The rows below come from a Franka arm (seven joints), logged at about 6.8 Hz.
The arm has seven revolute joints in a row. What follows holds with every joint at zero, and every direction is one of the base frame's. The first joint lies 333 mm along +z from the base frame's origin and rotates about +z. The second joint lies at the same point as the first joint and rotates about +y. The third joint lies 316 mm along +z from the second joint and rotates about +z. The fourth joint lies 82.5 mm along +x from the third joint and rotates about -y. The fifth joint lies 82.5 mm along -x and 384 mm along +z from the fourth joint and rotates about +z. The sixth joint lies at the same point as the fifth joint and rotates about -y. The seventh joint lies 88 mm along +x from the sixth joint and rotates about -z. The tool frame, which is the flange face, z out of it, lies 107 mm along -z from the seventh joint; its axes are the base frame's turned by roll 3.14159, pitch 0 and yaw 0 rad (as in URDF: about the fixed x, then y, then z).
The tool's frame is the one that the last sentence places.
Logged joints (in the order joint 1, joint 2, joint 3, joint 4, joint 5, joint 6, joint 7), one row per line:
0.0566, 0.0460, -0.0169, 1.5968, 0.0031, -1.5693, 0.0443
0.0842, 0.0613, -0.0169, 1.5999, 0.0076, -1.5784, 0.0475
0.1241, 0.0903, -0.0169, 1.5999, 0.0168, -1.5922, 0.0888
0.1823, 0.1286, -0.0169, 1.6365, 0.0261, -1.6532, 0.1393
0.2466, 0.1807, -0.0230, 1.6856, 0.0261, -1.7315, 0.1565
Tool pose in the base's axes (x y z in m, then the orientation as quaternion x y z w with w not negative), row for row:
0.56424, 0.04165, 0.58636, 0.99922, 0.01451, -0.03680, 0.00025
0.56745, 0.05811, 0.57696, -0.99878, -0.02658, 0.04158, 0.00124
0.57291, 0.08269, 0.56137, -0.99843, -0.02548, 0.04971, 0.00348
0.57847, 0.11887, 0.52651, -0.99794, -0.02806, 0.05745, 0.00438
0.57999, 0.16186, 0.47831, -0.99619, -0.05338, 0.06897, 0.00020
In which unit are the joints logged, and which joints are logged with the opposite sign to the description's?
The joints are logged in radians. Opposite sign: joint 3, joint 4, joint 6.
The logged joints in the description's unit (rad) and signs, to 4 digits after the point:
0.0566, 0.0460, 0.0169, -1.5968, 0.0031, 1.5693, 0.0443
0.0842, 0.0613, 0.0169, -1.5999, 0.0076, 1.5784, 0.0475
0.1241, 0.0903, 0.0169, -1.5999, 0.0168, 1.5922, 0.0888
0.1823, 0.1286, 0.0169, -1.6365, 0.0261, 1.6532, 0.1393
0.2466, 0.1807, 0.0230, -1.6856, 0.0261, 1.7315, 0.1565

